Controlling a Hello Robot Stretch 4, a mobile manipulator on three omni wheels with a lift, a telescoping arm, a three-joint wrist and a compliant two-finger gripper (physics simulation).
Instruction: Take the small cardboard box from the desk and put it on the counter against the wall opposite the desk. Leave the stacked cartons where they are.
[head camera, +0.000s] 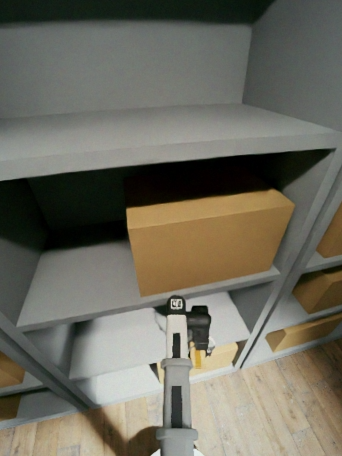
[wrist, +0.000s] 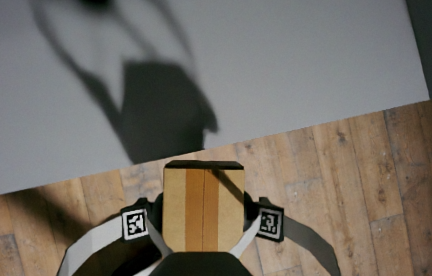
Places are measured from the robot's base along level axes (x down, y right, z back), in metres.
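Pixels of known places: hand at its tool point: (head camera: 197, 354) (wrist: 203, 208).
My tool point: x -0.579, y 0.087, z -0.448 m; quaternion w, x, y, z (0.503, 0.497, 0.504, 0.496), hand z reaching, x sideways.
Note:
For each thing: its middle in the pictures, then the offset to it from my tool point. "spot": a spot on its surface instead. Level surfaces: height alone.
- small cardboard box at the middle of its body: (wrist: 203, 216) (head camera: 197, 355) dx -0.007, dy +0.000, dz +0.005 m
- grey board at its surface level: dx +0.072 m
- large carton at the middle of its body: (head camera: 197, 225) dx -0.520, dy -0.015, dz -0.214 m
- right bay at a spot on its surface: (head camera: 320, 290) spot: dx -0.110, dy +0.600, dz -0.234 m
- left bay at a spot on its surface: (head camera: 10, 371) spot: dx -0.035, dy -0.742, dz +0.096 m
- Wood floor at its surface level: dx +0.606 m
The small cardboard box (head camera: 198, 359) (wrist: 202, 200), with an orange tape stripe, is held between the fingertips of my gripper (head camera: 201, 350) (wrist: 203, 220), which is shut on it. In the wrist view it is at the bottom centre, seen against the wood floor just outside the edge of a grey board (wrist: 310, 60). The shadow of the gripper and box falls on that board. In the head view my gripper is in front of the lower part of a grey shelf unit (head camera: 175, 159). The desk does not show, and I cannot tell a separate counter apart from the shelves.
A large carton (head camera: 210, 250) stands on the shelf above the gripper. Another carton (head camera: 225, 356) is on the bottom shelf, partly behind the gripper. More cartons stand in the right bay (head camera: 320, 290) and the left bay (head camera: 10, 371). Upright panels separate the bays. Wood floor (head camera: 290, 400) lies in front.

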